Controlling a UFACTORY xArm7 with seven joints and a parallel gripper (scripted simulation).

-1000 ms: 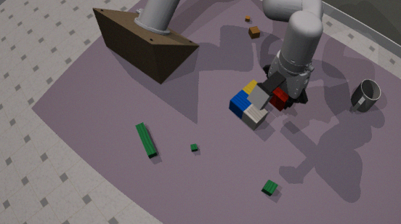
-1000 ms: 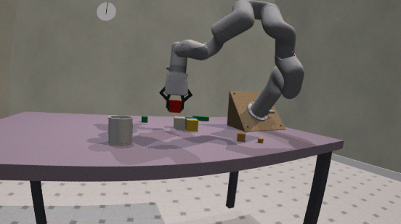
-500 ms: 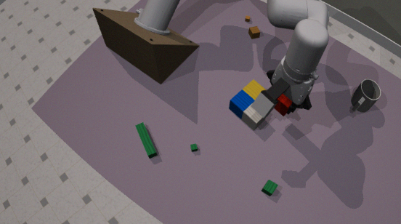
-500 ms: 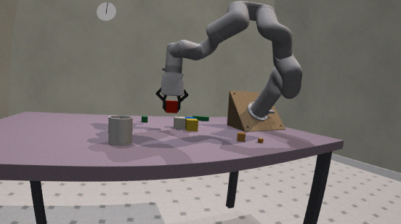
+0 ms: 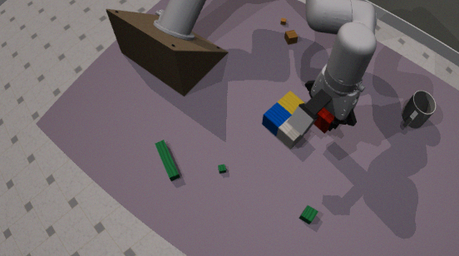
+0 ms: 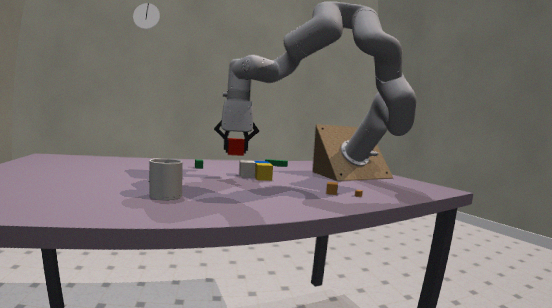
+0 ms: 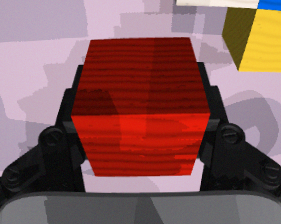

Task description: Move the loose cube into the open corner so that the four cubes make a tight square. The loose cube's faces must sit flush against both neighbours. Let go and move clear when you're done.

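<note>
My hand is right at the red cube. The rest, counted from my hand: green bar (230 mm behind, 310 mm to the right, 90 mm below); white cube (50 mm behind, 50 mm to the right, 80 mm below).
</note>
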